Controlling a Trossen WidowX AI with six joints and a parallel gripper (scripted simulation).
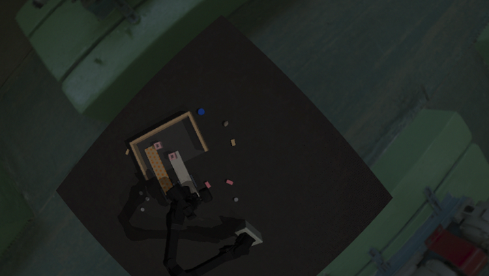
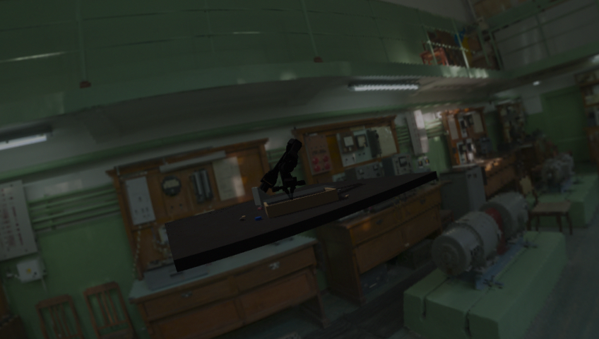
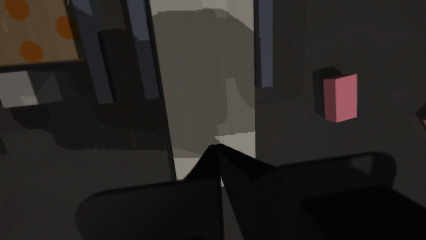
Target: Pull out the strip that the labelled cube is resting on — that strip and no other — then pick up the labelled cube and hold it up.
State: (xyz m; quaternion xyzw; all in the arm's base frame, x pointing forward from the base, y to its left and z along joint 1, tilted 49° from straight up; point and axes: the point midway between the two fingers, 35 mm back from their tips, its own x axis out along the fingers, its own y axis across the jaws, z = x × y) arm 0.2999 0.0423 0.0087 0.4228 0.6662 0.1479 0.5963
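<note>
My gripper tip is 90 mm short of the pale grey strip and 40 mm to the left of it.
</note>
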